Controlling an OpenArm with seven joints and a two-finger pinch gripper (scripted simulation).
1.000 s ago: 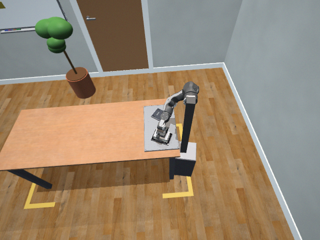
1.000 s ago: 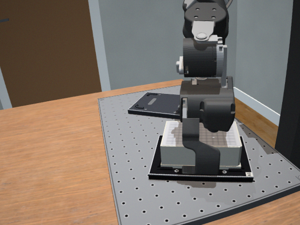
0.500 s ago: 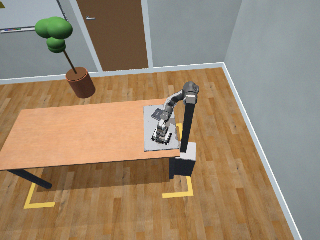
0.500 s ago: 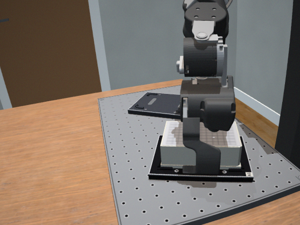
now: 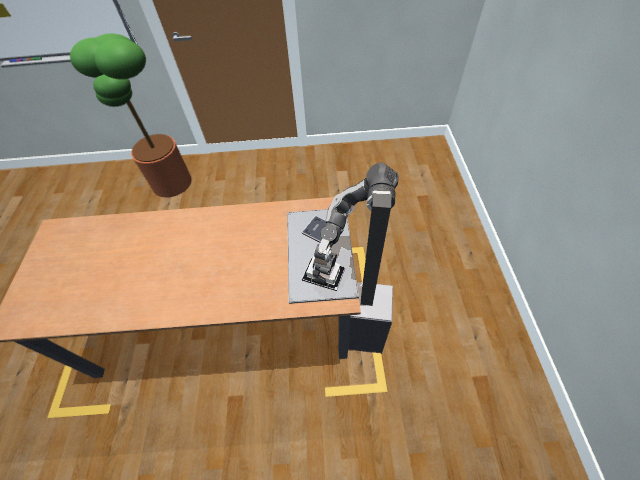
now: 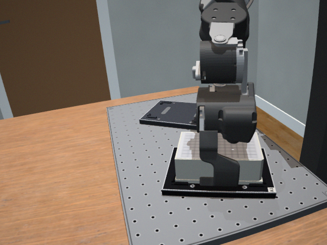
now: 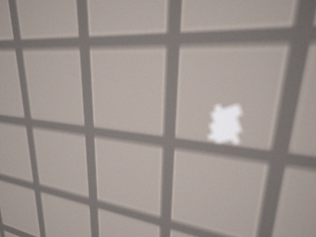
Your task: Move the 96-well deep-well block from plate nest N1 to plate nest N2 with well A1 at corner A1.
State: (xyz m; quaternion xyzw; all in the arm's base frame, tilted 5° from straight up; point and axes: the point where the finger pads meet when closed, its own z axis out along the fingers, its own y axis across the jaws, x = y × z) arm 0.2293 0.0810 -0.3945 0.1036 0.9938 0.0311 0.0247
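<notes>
Now: the black nest N1 1 cm below my hand. From my hand the other things lie so: A1 label: 6 cm behind, 7 cm to the left; then white 96-well deep-well block: 2 cm above; then black nest N2: 4 cm ahead, 23 cm to the right, 1 cm below.
</notes>
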